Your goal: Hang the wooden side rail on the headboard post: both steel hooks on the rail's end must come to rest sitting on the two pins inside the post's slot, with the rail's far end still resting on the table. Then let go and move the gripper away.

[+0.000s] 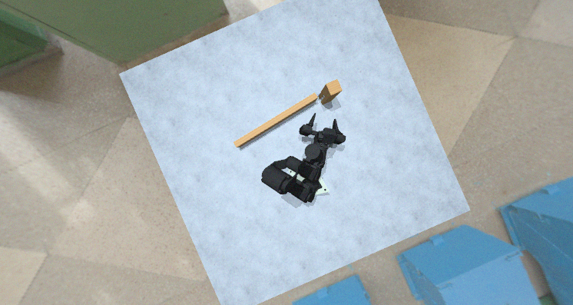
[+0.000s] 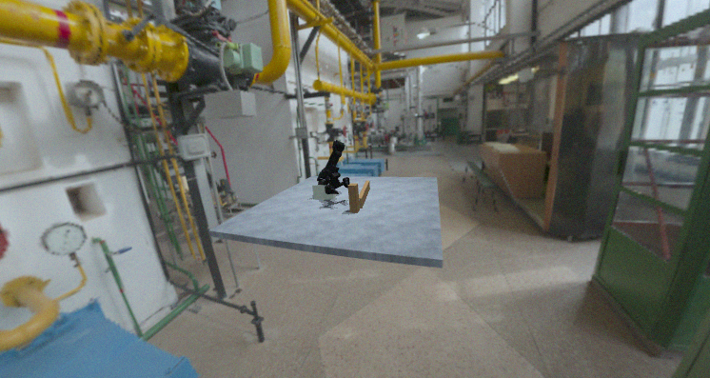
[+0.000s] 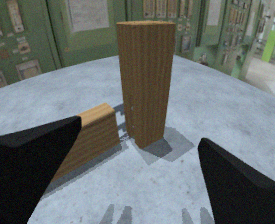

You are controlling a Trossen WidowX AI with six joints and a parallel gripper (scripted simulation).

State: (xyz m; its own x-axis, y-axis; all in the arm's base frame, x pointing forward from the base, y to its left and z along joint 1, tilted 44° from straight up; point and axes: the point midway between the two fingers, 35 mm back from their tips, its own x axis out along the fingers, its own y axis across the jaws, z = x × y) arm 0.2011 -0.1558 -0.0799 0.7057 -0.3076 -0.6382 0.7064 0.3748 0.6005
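My gripper tip is 8 cm short of the wooden headboard post, 7 cm to the left of it and 3 cm above it.
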